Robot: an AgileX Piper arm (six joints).
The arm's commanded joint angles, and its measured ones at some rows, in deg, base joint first. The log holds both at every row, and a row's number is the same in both.
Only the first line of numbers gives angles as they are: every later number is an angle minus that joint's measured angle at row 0.
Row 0, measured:
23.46, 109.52, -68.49, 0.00, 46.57, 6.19
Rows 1 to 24, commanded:
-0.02, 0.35, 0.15, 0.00, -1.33, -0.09
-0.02, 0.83, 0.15, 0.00, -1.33, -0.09
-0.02, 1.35, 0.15, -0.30, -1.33, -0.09
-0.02, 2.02, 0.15, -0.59, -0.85, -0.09
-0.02, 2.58, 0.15, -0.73, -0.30, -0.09
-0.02, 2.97, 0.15, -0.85, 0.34, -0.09
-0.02, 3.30, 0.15, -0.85, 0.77, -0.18
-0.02, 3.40, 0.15, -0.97, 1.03, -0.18
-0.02, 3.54, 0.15, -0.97, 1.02, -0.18
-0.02, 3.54, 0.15, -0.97, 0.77, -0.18
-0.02, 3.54, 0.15, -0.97, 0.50, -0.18
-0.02, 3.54, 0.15, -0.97, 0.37, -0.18
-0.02, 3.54, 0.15, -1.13, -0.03, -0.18
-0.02, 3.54, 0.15, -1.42, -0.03, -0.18
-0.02, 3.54, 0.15, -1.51, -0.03, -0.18
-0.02, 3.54, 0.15, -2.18, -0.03, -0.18
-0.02, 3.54, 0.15, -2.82, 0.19, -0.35
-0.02, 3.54, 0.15, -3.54, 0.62, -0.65
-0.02, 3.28, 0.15, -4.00, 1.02, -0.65
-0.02, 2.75, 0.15, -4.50, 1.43, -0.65
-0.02, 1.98, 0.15, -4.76, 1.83, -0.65
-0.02, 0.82, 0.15, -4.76, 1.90, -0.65
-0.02, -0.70, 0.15, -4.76, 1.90, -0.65
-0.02, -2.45, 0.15, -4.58, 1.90, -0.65
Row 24, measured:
0.10, 2.70, 0.00, -3.42, 0.84, -0.33
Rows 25 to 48, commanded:
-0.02, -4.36, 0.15, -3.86, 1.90, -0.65
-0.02, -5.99, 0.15, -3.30, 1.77, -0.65
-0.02, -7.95, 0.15, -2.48, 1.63, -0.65
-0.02, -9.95, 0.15, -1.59, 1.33, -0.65
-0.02, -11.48, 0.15, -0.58, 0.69, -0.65
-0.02, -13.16, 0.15, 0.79, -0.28, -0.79
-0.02, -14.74, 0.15, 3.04, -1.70, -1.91
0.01, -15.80, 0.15, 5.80, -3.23, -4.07
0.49, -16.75, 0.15, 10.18, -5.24, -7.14
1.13, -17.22, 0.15, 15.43, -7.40, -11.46
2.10, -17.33, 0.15, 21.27, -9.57, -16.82
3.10, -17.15, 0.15, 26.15, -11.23, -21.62
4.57, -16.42, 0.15, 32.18, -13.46, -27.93
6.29, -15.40, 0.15, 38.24, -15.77, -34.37
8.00, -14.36, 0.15, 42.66, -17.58, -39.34
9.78, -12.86, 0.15, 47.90, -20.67, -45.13
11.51, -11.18, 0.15, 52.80, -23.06, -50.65
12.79, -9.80, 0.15, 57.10, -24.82, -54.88
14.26, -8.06, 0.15, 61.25, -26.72, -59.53
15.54, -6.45, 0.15, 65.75, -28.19, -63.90
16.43, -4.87, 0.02, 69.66, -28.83, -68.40
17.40, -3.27, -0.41, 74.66, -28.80, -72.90
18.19, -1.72, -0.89, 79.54, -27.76, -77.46
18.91, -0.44, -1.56, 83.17, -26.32, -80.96
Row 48, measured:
16.19, -5.20, 0.00, 66.32, -25.98, -64.49
